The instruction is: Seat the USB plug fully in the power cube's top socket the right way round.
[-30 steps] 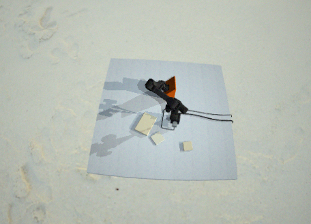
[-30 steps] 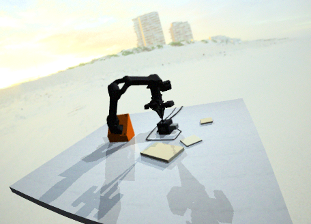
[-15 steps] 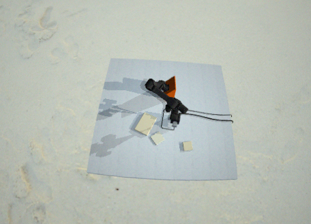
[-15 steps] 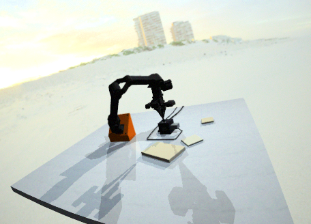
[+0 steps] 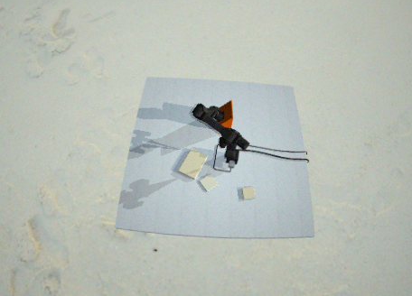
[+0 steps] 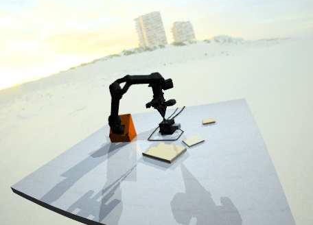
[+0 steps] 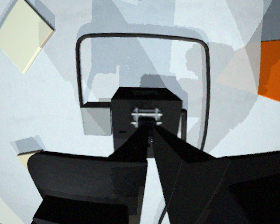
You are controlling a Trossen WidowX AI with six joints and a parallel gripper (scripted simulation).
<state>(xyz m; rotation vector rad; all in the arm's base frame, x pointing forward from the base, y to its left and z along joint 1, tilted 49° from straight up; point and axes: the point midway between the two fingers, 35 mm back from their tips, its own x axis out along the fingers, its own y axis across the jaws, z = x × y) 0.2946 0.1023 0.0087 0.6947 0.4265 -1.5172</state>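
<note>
My gripper tip is 1 cm to the right of the silver socket and 5 cm above it. The rest, counted from my gripper tip: USB plug (2 cm below).
</note>
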